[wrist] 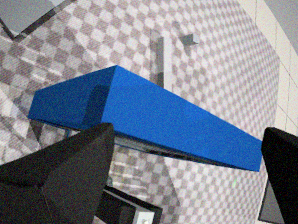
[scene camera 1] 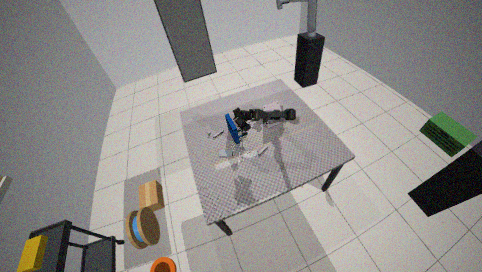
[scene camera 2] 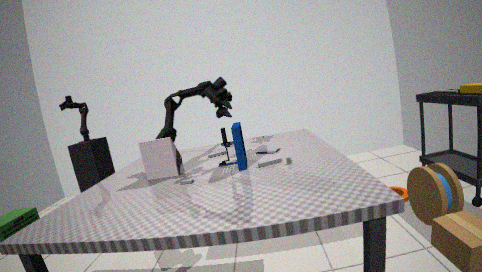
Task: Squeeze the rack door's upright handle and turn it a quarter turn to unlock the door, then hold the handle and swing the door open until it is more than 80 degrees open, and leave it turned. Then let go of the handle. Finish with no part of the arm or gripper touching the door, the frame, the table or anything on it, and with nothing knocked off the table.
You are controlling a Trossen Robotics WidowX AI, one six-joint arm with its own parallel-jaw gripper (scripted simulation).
Labels:
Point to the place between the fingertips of my gripper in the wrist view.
191, 136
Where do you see a small bar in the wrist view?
164, 43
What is my gripper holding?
Nothing.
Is my gripper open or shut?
Open.

